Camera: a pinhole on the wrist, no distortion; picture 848 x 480 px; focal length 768.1 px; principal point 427.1 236.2 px. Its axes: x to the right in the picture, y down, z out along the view. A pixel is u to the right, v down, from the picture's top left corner.
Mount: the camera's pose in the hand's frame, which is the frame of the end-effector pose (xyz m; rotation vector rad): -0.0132 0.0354 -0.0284 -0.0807 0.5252 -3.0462
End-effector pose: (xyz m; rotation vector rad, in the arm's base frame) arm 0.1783 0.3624 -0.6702 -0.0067 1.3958 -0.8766
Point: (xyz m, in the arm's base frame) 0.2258 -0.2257 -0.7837
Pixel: outside the picture
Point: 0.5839 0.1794 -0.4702
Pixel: 605.8 32.2
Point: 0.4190 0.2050 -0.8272
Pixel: outside the picture
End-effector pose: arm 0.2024 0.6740 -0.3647 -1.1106 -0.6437 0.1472
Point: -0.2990 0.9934 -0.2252
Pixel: 734.1 101.6
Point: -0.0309 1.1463 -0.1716
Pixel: 326.8 20.7
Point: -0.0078 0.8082 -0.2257
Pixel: 584.0 310.1
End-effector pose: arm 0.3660 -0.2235 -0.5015 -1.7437 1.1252 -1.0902
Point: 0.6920 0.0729 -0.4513
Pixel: 804.4 454.1
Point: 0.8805 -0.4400 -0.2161
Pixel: outside the picture
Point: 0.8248 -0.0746 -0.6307
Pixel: 538.3 97.9
